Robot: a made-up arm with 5 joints.
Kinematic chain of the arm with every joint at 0, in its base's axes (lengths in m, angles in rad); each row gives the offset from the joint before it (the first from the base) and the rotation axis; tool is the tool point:
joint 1: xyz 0 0 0.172 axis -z
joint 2: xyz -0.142 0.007 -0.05 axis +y
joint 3: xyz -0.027 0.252 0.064 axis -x
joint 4: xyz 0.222 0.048 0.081 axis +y
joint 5: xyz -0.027 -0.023 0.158 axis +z
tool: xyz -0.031 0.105 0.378
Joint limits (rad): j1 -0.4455..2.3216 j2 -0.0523..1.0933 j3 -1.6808..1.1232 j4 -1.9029..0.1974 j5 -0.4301..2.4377
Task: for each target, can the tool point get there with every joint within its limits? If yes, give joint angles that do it. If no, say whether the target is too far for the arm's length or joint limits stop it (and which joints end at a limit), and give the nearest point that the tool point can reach.
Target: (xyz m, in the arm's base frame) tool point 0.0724 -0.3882 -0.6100
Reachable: no: joint limits stop it (at a limit: joint 1, joint 2, joint 3, joint 4, joint 5) | nearest point 0.0548 -0.3612 -0.1186 | short by 0.492 m
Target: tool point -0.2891 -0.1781 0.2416
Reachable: yes | joints 1.0434 0.7233 -1.4503 -0.0533 1.0308
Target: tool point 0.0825 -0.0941 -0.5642
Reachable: no: joint limits stop it (at a limit: joint 1, joint 3, joint 4, joint 5) | nearest point 0.0770 -0.3506 -0.1137 | short by 0.518 m
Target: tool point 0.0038 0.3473 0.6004
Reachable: yes | joints 1.2852 0.0985 -0.7002 -0.8474 -0.1253
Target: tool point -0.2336 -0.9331 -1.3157
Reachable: no: too far | nearest point -0.0887 -0.3544 -0.1186 | short by 1.337 m
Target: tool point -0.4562 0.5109 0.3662
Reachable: yes | joints -0.1510 0.3261 0.9002 -1.0043 0.1793
